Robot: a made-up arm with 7 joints.
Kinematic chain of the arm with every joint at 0, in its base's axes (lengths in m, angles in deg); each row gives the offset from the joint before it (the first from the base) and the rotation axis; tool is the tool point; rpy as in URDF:
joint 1: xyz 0 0 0.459 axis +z
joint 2: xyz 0 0 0 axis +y
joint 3: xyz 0 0 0.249 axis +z
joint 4: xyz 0.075 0 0 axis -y
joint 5: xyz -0.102 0 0.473 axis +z
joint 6: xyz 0 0 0 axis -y
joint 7: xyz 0.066 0 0 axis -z
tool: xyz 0 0 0 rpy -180 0 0
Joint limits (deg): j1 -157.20..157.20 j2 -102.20..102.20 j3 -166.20..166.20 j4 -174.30..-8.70 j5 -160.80..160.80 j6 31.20..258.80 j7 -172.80..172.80
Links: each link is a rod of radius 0.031 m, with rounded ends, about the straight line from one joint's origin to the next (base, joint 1, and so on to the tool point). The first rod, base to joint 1, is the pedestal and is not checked.
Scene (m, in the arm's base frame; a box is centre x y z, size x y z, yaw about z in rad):
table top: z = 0
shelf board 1: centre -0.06 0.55 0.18 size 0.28 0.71 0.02 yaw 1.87
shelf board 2: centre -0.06 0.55 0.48 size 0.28 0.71 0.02 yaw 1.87
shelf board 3: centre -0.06 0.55 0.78 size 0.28 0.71 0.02 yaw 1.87
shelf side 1: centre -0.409 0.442 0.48 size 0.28 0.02 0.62 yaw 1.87
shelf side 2: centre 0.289 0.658 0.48 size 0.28 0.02 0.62 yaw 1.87
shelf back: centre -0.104 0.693 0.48 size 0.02 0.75 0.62 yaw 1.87
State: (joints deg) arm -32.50 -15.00 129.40 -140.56 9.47 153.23 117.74
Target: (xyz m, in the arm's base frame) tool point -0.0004 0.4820 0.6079
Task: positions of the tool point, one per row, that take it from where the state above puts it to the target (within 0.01 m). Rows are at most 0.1 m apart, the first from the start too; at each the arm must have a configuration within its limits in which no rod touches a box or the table.
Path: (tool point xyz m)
1: 0.0035 0.4487 0.3397
2: 0.0207 0.3882 0.3389
3: 0.0195 0.3271 0.3396
4: 0.0158 0.3410 0.4025
5: 0.0227 0.3422 0.4713
6: 0.0375 0.3280 0.5413
7: 0.0566 0.2971 0.6079
8: 0.0531 0.3586 0.6134
9: 0.0347 0.4218 0.6126
10: -0.0005 0.4820 0.6079

